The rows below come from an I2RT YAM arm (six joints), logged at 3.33 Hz.
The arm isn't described. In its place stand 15 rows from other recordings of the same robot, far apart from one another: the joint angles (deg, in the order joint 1, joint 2, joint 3, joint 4, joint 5, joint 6), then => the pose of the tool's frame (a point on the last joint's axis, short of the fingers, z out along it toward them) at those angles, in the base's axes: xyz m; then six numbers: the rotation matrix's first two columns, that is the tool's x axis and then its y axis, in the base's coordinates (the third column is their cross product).
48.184, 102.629, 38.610, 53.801, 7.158, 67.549 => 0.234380 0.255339 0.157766 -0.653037 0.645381 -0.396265 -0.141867 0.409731 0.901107
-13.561, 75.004, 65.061, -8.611, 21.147, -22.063 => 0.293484 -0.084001 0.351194 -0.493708 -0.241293 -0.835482 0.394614 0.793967 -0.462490
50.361, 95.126, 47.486, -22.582, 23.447, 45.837 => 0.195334 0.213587 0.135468 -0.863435 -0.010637 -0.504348 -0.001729 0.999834 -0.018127
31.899, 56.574, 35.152, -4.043, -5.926, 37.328 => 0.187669 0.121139 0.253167 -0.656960 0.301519 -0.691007 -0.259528 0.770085 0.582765
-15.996, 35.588, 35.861, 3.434, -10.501, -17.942 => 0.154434 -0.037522 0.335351 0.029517 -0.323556 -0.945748 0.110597 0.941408 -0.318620
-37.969, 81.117, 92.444, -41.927, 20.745, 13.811 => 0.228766 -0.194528 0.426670 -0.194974 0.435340 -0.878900 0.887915 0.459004 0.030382
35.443, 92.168, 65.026, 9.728, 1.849, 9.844 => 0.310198 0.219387 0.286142 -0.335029 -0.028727 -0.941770 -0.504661 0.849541 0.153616
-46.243, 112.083, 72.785, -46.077, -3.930, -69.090 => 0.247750 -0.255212 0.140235 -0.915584 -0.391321 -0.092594 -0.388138 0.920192 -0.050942
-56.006, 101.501, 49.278, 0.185, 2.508, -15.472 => 0.187431 -0.280728 0.128925 -0.649814 0.486932 -0.583643 0.695196 0.691199 -0.197349
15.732, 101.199, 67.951, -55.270, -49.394, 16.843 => 0.292577 0.110496 0.191190 -0.977550 -0.079442 0.195152 0.091813 0.673039 0.733886
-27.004, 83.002, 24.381, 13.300, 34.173, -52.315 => 0.204195 -0.126504 0.124049 -0.963059 -0.244079 -0.113764 -0.056606 0.596509 -0.800608
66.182, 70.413, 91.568, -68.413, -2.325, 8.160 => 0.084572 0.195166 0.426129 -0.424900 -0.611370 -0.667598 -0.873735 0.469845 0.125825
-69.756, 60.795, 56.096, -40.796, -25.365, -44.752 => 0.088597 -0.196157 0.307952 -0.698969 0.056714 -0.712899 0.354531 0.893214 -0.276544
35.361, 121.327, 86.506, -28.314, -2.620, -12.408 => 0.359650 0.257217 0.150634 -0.582671 -0.676688 -0.450097 -0.737390 0.673034 -0.057273
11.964, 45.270, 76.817, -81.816, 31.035, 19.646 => 0.080503 -0.001703 0.400002 -0.659884 0.154648 -0.735280 0.389276 0.907379 -0.158515
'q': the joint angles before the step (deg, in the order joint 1, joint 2, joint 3, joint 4, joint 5, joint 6). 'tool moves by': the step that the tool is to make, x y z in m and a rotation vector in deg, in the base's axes. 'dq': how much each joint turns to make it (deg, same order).
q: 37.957, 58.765, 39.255, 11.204, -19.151, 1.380
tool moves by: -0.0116, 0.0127, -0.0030, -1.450, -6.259, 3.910
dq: 4.227, 0.067, -1.566, 3.781, 0.957, -5.338
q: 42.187, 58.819, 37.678, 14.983, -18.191, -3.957
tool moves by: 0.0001, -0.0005, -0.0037, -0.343, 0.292, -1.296
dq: 0.091, -0.007, -0.666, 0.243, 1.385, 0.101
